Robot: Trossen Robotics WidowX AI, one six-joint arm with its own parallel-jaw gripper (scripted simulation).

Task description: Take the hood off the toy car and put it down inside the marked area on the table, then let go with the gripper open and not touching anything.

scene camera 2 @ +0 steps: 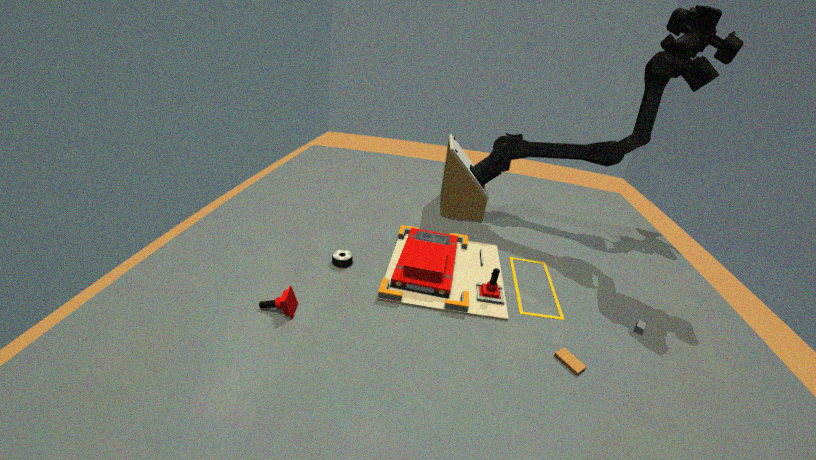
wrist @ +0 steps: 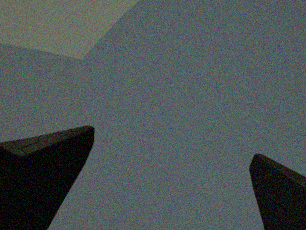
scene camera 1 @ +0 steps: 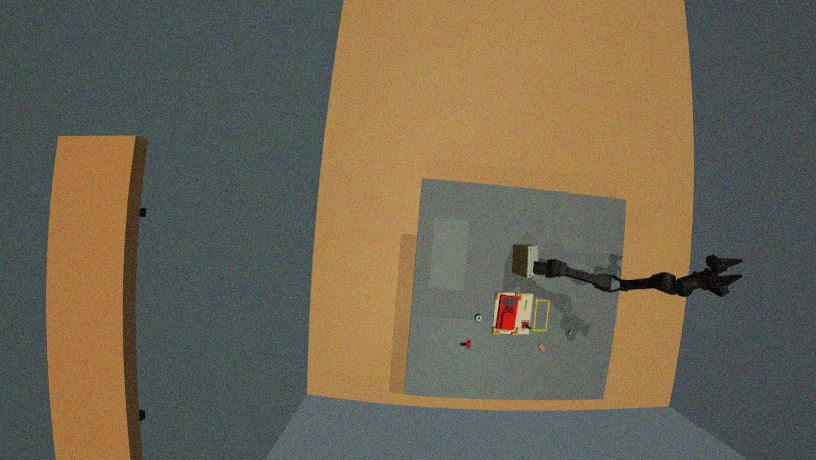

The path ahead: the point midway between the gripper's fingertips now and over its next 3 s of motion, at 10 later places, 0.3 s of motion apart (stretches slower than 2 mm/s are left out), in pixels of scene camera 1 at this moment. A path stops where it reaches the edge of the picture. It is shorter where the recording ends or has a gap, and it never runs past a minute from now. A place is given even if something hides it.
The gripper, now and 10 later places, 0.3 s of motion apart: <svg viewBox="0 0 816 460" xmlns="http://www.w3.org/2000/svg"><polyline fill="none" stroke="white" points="742,268 752,264 755,265 752,272 746,282 728,299 700,321 672,339 631,356 590,366 555,367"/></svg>
